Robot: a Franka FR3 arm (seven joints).
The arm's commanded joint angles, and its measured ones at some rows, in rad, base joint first. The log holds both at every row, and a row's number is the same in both.
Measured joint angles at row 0:
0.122, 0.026, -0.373, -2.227, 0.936, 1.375, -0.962
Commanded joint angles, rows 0 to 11:
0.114, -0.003, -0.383, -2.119, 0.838, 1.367, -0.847
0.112, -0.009, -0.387, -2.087, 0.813, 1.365, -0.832
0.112, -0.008, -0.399, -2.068, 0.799, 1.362, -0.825
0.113, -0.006, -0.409, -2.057, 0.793, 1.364, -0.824
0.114, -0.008, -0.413, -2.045, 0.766, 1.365, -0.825
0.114, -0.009, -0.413, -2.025, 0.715, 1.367, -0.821
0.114, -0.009, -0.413, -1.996, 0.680, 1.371, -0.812
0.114, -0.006, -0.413, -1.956, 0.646, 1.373, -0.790
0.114, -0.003, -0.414, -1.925, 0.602, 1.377, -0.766
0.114, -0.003, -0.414, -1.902, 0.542, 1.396, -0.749
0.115, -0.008, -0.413, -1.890, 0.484, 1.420, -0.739
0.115, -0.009, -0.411, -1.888, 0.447, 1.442, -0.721
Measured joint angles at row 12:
0.120, -0.009, -0.421, -1.934, 0.560, 1.398, -0.776
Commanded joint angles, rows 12 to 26:
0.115, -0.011, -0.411, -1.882, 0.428, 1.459, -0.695
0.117, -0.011, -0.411, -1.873, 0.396, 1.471, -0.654
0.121, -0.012, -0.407, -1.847, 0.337, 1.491, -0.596
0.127, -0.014, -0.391, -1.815, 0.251, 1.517, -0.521
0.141, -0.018, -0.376, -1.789, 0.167, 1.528, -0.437
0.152, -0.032, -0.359, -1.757, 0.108, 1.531, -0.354
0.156, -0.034, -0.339, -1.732, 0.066, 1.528, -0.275
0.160, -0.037, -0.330, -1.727, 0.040, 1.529, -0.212
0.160, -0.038, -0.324, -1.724, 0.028, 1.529, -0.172
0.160, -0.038, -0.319, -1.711, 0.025, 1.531, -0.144
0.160, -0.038, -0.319, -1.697, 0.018, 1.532, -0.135
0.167, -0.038, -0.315, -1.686, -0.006, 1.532, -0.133
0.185, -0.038, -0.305, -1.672, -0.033, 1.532, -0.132
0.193, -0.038, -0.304, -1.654, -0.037, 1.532, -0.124
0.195, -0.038, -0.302, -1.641, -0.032, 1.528, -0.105
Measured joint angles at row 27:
0.170, -0.039, -0.310, -1.687, -0.002, 1.531, -0.156
